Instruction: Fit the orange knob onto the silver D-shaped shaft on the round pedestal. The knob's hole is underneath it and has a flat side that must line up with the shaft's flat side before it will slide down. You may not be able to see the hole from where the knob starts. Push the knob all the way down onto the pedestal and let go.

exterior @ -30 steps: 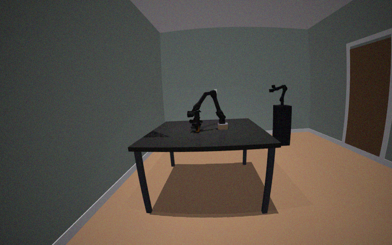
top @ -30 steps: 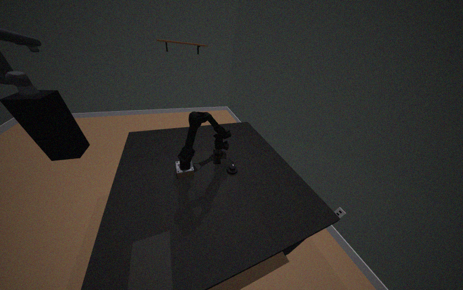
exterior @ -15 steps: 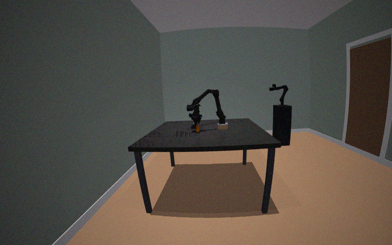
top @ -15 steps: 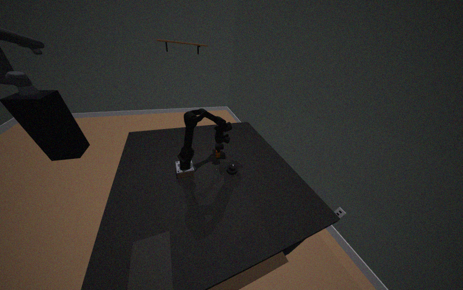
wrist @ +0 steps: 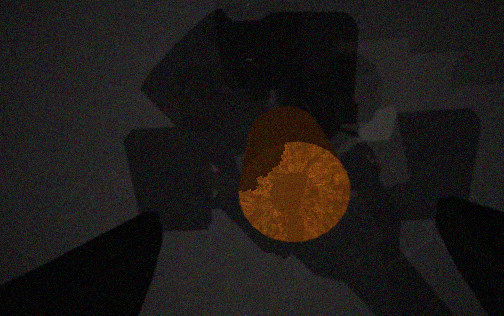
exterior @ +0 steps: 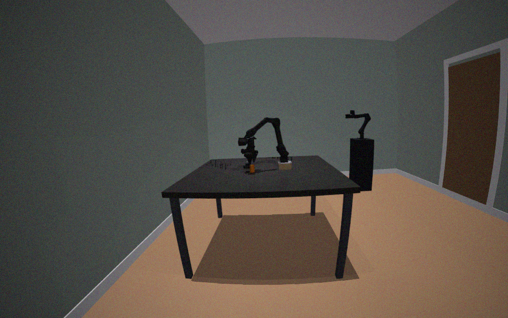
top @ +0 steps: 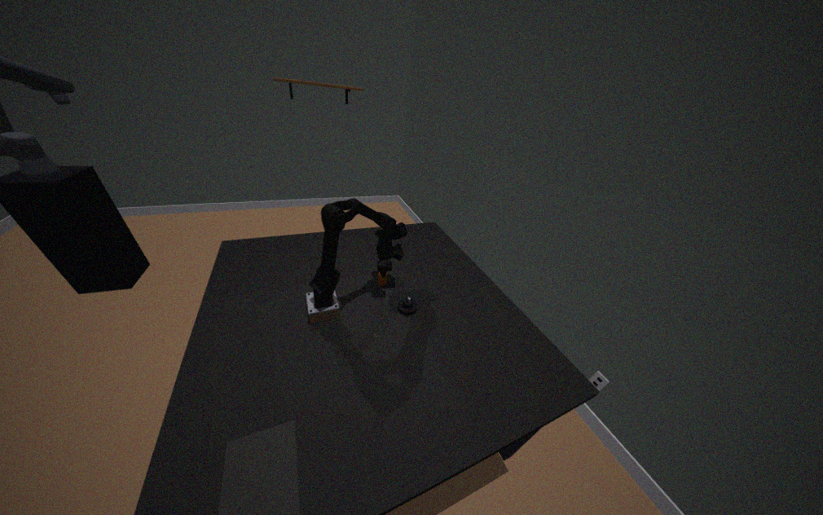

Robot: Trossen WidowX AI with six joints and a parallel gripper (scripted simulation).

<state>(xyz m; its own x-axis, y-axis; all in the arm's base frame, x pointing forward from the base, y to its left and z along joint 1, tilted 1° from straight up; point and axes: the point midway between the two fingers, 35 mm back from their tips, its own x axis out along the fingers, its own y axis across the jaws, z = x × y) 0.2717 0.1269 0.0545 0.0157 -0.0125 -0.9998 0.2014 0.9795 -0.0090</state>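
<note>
Right now the orange knob is 30 mm below my gripper tip. Round my gripper tip: dark round pedestal (70 mm ahead, 180 mm to the right, 40 mm below).
</note>
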